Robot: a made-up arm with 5 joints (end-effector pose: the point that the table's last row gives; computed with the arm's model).
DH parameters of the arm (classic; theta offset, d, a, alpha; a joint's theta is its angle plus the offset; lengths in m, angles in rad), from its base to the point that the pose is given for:
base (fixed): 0 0 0 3.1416
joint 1: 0 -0.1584 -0.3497 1.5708
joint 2: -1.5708 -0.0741 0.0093 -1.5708
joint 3: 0 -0.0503 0.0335 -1.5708
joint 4: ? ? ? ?
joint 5: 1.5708 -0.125 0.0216 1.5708
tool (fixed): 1.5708 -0.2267 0 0
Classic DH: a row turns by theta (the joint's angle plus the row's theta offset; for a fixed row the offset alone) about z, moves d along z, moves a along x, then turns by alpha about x.
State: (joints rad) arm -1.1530 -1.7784 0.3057 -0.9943 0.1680
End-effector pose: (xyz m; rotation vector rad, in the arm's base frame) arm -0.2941 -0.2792 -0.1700 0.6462 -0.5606 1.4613
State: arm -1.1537 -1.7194 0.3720 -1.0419 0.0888
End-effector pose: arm -0.2847 -0.3260 -0.1723 0.5353 -0.5080 1.5076
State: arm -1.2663 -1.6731 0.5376 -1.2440 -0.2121
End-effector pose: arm -0.1631 -0.4481 -0.1606 0.1861 -0.5266 1.7282
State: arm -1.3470 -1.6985 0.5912 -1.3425 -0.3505
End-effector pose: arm -0.0811 -0.4755 -0.1482 0.0438 -0.6192 1.8352
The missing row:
joint 4: 0 -0.2272 -0.0088 1.5708
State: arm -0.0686 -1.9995 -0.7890 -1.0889 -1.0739
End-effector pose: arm -0.3289 -0.0141 -0.0466 -0.9429 -0.3685 -1.1322
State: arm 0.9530 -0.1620 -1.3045 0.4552 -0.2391
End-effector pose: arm -0.4236 0.1668 -0.0458 -1.6588 0.2117 -0.5935
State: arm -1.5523 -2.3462 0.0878 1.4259 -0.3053
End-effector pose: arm -0.0815 -0.3805 0.3339 -2.0992 1.7811 0.8722
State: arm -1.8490 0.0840 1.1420 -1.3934 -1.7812
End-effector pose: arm 0.3111 -0.2813 0.2471 0.6251 0.3299 -2.8954
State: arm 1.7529 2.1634 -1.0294 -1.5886 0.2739
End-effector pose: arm 0.2553 0.2640 0.4676 -0.9564 -2.7266 -0.4877
